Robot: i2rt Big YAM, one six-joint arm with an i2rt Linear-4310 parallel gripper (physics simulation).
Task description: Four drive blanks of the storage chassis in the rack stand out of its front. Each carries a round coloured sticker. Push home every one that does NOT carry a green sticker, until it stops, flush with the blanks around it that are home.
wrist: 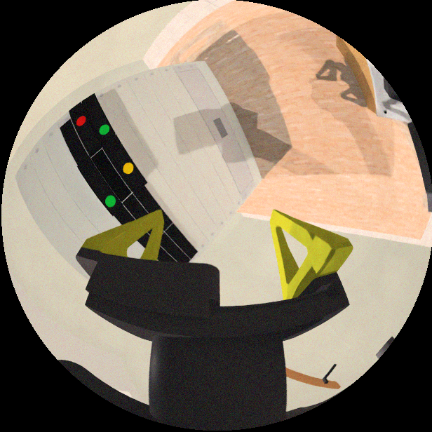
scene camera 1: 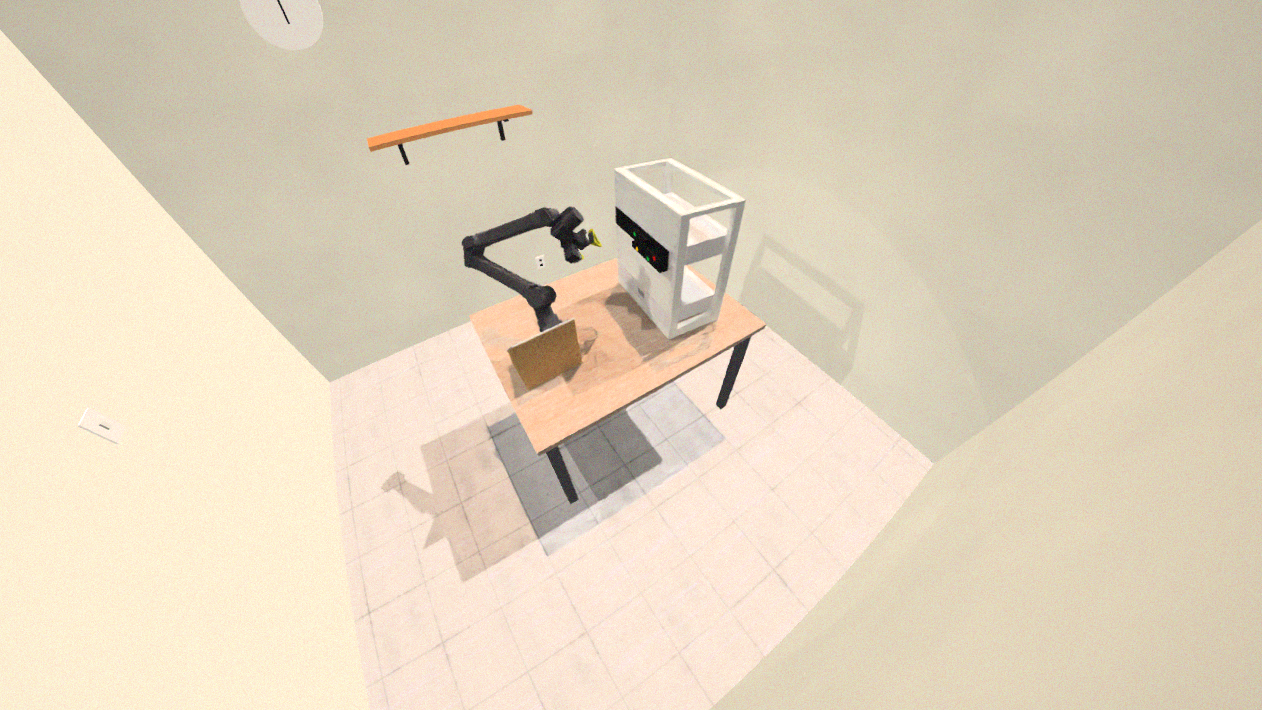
A white rack shows in the wrist view and in scene camera 1. One and the same spot on the white rack: (wrist: 167, 138) is (scene camera 1: 646, 268).
